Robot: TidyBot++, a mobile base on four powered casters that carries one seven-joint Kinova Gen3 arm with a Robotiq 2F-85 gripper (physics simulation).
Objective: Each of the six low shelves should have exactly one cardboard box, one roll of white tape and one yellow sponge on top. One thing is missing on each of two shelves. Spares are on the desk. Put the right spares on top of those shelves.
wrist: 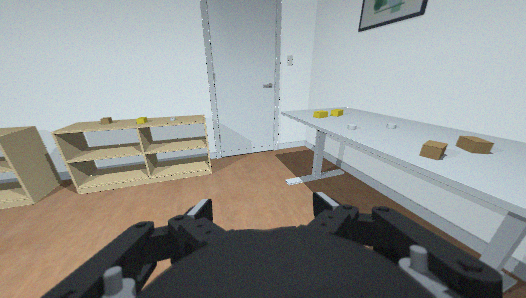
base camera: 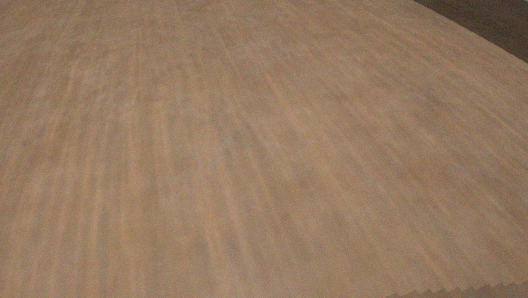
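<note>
My gripper [wrist: 263, 206] is open and empty, in front of the room in the wrist view. On the desk [wrist: 420, 165] at the right lie two yellow sponges [wrist: 320, 114] [wrist: 337, 113] at the far end, two white tape rolls [wrist: 352, 126] [wrist: 391, 126] in the middle and two cardboard boxes [wrist: 433, 149] [wrist: 474, 144] nearer. A low shelf [wrist: 142, 131] by the far wall has a cardboard box [wrist: 106, 120], a yellow sponge [wrist: 142, 120] and a small white tape roll [wrist: 173, 118] on top. Part of another low shelf [wrist: 31, 165] shows at the left edge; no object shows on its visible top.
A closed door [wrist: 243, 75] stands between the far shelf and the desk. The desk's legs [wrist: 318, 154] and foot bar [wrist: 320, 177] stand on the wood floor [base camera: 250, 150] [wrist: 240, 190]. A dark shadow [base camera: 495, 25] lies on the floor at the upper right of the base camera view.
</note>
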